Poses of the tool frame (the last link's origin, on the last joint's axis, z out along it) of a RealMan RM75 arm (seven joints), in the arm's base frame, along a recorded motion.
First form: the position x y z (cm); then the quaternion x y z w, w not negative.
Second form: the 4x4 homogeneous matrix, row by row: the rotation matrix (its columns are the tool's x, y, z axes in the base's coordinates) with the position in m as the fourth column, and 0 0 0 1 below. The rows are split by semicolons. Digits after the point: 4 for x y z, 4 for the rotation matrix.
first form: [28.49 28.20 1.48 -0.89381 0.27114 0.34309 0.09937]
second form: 0.6175 -0.5529 -0.5594 0.2849; -0.4165 -0.8332 0.3637 0.2820; -0.6672 0.0084 -0.7448 0.0148; 0 0 0 1
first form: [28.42 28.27 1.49 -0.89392 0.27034 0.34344 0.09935]
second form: 0.6179 -0.5516 -0.5603 0.2842; -0.4151 -0.8341 0.3633 0.2827; -0.6677 0.0081 -0.7444 0.0149; 0 0 0 1
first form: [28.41 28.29 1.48 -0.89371 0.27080 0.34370 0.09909]
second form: 0.6171 -0.5521 -0.5607 0.2841; -0.4159 -0.8337 0.3633 0.2829; -0.6680 0.0090 -0.7441 0.0148; 0 0 0 1
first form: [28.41 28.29 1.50 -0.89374 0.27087 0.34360 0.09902]
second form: 0.6171 -0.5522 -0.5605 0.2841; -0.4161 -0.8337 0.3631 0.2829; -0.6678 0.0091 -0.7443 0.0150; 0 0 0 1
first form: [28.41 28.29 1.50 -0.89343 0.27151 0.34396 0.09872]
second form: 0.6159 -0.5531 -0.5610 0.2841; -0.4172 -0.8331 0.3632 0.2829; -0.6682 0.0104 -0.7439 0.0150; 0 0 0 1
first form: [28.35 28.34 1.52 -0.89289 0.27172 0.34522 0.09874]
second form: 0.6140 -0.5534 -0.5628 0.2835; -0.4171 -0.8328 0.3639 0.2834; -0.6701 0.0113 -0.7421 0.0152; 0 0 0 1
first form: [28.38 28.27 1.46 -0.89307 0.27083 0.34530 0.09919]
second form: 0.6148 -0.5522 -0.5630 0.2838; -0.4152 -0.8336 0.3642 0.2827; -0.6705 0.0099 -0.7419 0.0146; 0 0 0 1
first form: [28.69 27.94 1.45 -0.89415 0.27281 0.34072 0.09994]
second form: 0.6190 -0.5560 -0.5548 0.2869; -0.4198 -0.8312 0.3646 0.2794; -0.6638 0.0072 -0.7478 0.0145; 0 0 0 1
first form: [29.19 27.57 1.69 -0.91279 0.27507 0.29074 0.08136]
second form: 0.6796 -0.5495 -0.4860 0.2919; -0.4549 -0.8354 0.3085 0.2757; -0.5755 0.0114 -0.8177 0.0169; 0 0 0 1
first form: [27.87 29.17 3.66 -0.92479 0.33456 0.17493 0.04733]
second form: 0.7149 -0.6353 -0.2919 0.2787; -0.6022 -0.7717 0.2046 0.2917; -0.3552 0.0295 -0.9343 0.0366; 0 0 0 1
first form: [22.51 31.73 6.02 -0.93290 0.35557 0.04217 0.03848]
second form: 0.7436 -0.6667 -0.0513 0.2251; -0.6602 -0.7442 0.1018 0.3173; -0.1060 -0.0418 -0.9935 0.0602; 0 0 0 1
